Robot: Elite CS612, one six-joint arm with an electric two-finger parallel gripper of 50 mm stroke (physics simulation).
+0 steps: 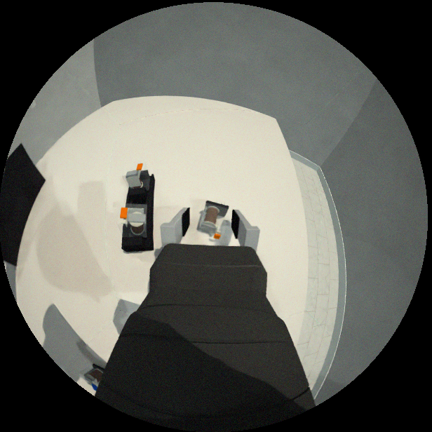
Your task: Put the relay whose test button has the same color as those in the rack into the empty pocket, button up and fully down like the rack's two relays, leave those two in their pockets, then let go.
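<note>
A relay (pixel 211 217) with a brown coil and an orange test button lies on the table, seen past and between the open fingers. My gripper (pixel 210 216) is open and empty, above that relay; how high is hard to tell. The black rack (pixel 147 200) stands to the left. It holds two relays with orange buttons: one relay (pixel 136 180) at its far end and one relay (pixel 136 222) nearer. The pocket between them is not clearly visible. Another relay (pixel 95 374) with a blue button lies at the lower left, partly hidden by the gripper body.
The cream table top (pixel 200 135) ends at an edge at the back and right. A black object (pixel 20 205) reaches in at the far left. Shadows fall over the left and lower left of the table. The gripper's dark body hides the lower middle.
</note>
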